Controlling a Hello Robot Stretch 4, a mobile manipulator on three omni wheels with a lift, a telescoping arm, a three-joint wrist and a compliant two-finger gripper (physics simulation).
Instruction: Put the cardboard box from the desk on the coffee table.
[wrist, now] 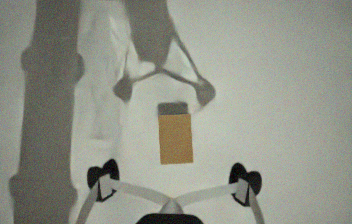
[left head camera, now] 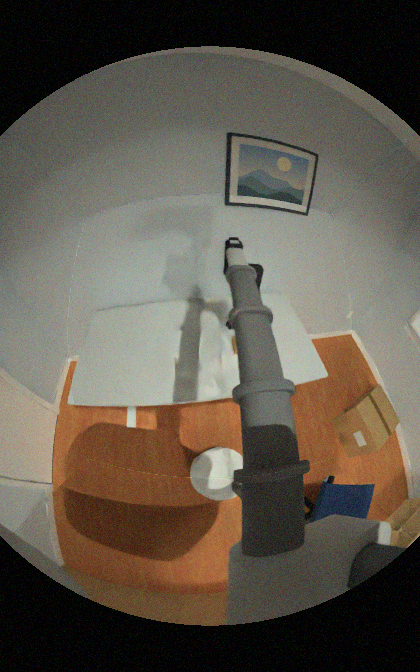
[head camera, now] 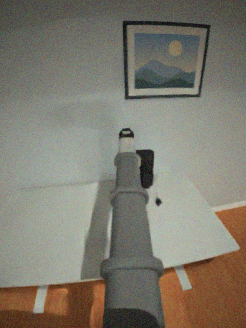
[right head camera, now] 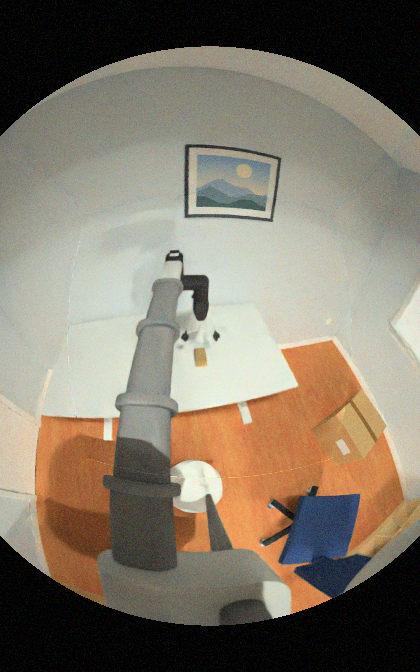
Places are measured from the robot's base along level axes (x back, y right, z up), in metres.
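Pixels of known places: gripper, fingertip midpoint: (wrist: 174,174).
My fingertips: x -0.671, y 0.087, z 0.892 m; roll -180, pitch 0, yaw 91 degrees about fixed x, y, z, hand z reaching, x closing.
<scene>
Behind a point stands the place of what it marks.
A small tan cardboard box (right head camera: 200,357) (wrist: 175,139) @(x -0.701, y 0.085, z 0.742 m) lies on the white desk (head camera: 45,235) @(x -0.613, y -0.519, z 0.692 m) (left head camera: 130,355) (right head camera: 255,365). In the left head view a sliver of the box (left head camera: 234,344) shows beside the arm. My gripper (right head camera: 201,336) (wrist: 174,174) @(x -0.671, y 0.087, z 0.892 m) is open, with its fingers wide apart and nothing between them. It points down over the desk. In the wrist view the box lies just beyond the fingertips, roughly centred between them. In the head camera view one dark fingertip shows and the arm hides the box. A coffee table cannot be made out in these views.
A large cardboard box (left head camera: 367,422) (right head camera: 350,430) stands on the floor at the right. A blue office chair (left head camera: 345,501) (right head camera: 322,527) is in front of it. A round white object (left head camera: 216,473) (right head camera: 197,486) is below the arm. A framed picture (head camera: 166,60) @(x -1.213, y 0.272, z 1.583 m) hangs on the wall behind the desk.
</scene>
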